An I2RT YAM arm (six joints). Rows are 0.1 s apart.
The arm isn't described. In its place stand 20 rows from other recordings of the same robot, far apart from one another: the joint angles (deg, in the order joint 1, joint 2, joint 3, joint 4, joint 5, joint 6), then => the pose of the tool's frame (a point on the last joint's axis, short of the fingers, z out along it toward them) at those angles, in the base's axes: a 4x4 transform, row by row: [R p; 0 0 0 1], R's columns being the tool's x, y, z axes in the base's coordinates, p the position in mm.
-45.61, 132.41, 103.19, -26.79, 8.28, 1.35 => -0.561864 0.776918 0.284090 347.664; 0.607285 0.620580 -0.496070 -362.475; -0.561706 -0.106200 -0.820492 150.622; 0 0 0 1
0.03, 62.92, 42.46, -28.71, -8.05, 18.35 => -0.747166 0.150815 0.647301 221.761; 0.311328 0.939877 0.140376 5.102; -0.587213 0.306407 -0.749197 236.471; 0 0 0 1
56.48, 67.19, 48.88, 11.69, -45.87, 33.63 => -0.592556 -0.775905 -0.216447 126.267; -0.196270 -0.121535 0.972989 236.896; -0.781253 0.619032 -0.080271 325.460; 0 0 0 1
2.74, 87.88, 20.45, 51.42, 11.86, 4.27 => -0.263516 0.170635 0.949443 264.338; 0.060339 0.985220 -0.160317 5.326; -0.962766 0.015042 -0.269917 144.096; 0 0 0 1
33.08, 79.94, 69.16, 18.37, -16.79, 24.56 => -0.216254 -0.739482 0.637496 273.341; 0.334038 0.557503 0.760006 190.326; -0.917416 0.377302 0.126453 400.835; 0 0 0 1
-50.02, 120.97, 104.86, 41.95, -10.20, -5.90 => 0.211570 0.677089 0.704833 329.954; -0.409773 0.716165 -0.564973 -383.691; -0.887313 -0.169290 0.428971 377.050; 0 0 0 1
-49.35, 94.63, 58.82, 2.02, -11.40, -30.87 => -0.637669 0.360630 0.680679 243.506; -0.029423 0.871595 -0.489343 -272.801; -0.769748 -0.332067 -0.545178 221.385; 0 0 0 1
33.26, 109.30, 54.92, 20.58, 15.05, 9.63 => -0.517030 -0.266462 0.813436 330.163; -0.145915 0.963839 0.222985 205.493; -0.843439 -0.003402 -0.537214 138.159; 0 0 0 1
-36.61, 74.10, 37.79, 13.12, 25.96, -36.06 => -0.761274 0.508502 0.402353 213.919; -0.093735 0.527686 -0.844252 -178.342; -0.641620 -0.680421 -0.354049 228.930; 0 0 0 1
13.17, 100.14, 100.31, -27.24, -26.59, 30.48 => -0.682072 -0.285280 0.673345 391.241; 0.306239 0.724718 0.617253 107.914; -0.664075 0.627216 -0.406946 385.941; 0 0 0 1
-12.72, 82.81, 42.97, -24.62, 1.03, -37.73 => -0.835452 -0.358497 0.416534 254.226; -0.438653 0.891593 -0.112451 -58.041; -0.331066 -0.276661 -0.902139 165.653; 0 0 0 1
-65.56, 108.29, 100.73, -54.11, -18.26, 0.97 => -0.350539 0.809083 0.471707 177.626; 0.810184 0.514631 -0.280635 -363.889; -0.469812 0.283796 -0.835905 296.514; 0 0 0 1
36.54, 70.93, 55.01, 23.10, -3.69, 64.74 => -0.540883 -0.366249 0.757171 235.226; 0.722483 0.258616 0.641198 177.165; -0.430655 0.893856 0.124728 367.199; 0 0 0 1
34.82, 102.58, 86.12, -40.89, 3.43, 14.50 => -0.805284 -0.353099 0.476276 320.200; -0.255662 0.931596 0.258389 220.117; -0.534934 0.086311 -0.840474 267.058; 0 0 0 1
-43.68, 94.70, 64.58, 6.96, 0.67, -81.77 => -0.731882 -0.181541 0.656804 277.731; -0.669480 0.371283 -0.643386 -265.795; -0.127059 -0.910600 -0.393273 262.464; 0 0 0 1
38.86, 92.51, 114.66, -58.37, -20.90, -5.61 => -0.378703 -0.851341 0.363047 243.069; -0.422419 0.508015 0.750655 212.162; -0.823496 0.130917 -0.552010 461.816; 0 0 0 1
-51.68, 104.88, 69.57, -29.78, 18.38, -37.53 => -0.949698 0.313166 0.000454 219.249; 0.269324 0.817480 -0.509108 -295.522; -0.159807 -0.483377 -0.860702 178.244; 0 0 0 1
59.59, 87.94, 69.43, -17.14, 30.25, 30.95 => -0.529590 -0.309483 0.789782 191.115; -0.024635 0.936286 0.350374 290.187; -0.847896 0.166098 -0.503471 295.394; 0 0 0 1
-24.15, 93.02, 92.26, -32.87, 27.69, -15.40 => -0.677169 0.555438 0.482630 328.607; 0.045924 0.686524 -0.725656 -165.467; -0.734393 -0.469227 -0.490400 375.438; 0 0 0 1
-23.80, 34.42, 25.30, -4.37, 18.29, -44.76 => -0.617958 0.320038 0.718125 140.477; -0.458153 0.595699 -0.659726 -74.168; -0.638924 -0.736694 -0.221491 257.990; 0 0 0 1
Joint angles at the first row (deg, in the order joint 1, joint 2, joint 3, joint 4, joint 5, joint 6):
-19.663 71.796 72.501 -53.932 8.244 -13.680
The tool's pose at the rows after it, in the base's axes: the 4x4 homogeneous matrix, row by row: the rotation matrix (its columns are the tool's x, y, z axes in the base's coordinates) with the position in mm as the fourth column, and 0 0 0 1 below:
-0.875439 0.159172 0.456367 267.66; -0.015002 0.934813 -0.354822 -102.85; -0.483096 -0.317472 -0.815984 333.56; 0 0 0 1
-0.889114 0.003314 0.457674 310.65; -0.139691 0.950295 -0.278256 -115.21; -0.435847 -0.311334 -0.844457 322.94; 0 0 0 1
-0.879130 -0.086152 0.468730 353.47; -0.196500 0.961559 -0.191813 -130.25; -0.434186 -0.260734 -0.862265 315.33; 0 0 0 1
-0.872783 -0.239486 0.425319 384.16; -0.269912 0.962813 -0.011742 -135.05; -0.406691 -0.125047 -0.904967 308.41; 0 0 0 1
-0.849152 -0.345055 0.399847 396.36; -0.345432 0.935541 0.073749 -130.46; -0.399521 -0.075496 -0.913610 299.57; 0 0 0 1
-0.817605 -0.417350 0.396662 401.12; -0.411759 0.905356 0.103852 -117.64; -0.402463 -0.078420 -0.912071 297.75; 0 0 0 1
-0.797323 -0.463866 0.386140 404.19; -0.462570 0.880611 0.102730 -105.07; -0.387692 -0.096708 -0.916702 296.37; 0 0 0 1
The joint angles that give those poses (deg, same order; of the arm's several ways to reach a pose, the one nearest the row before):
-19.740 80.956 78.576 -53.668 10.360 -18.357
-19.684 90.927 85.921 -53.141 6.190 -25.693
-20.126 101.313 96.096 -54.372 1.078 -29.149
-20.044 111.121 108.432 -63.277 -7.744 -33.903
-19.202 114.687 111.837 -66.005 -11.605 -38.180
-17.408 114.938 111.798 -66.006 -12.578 -40.782
-15.561 114.896 111.482 -65.994 -11.686 -42.335

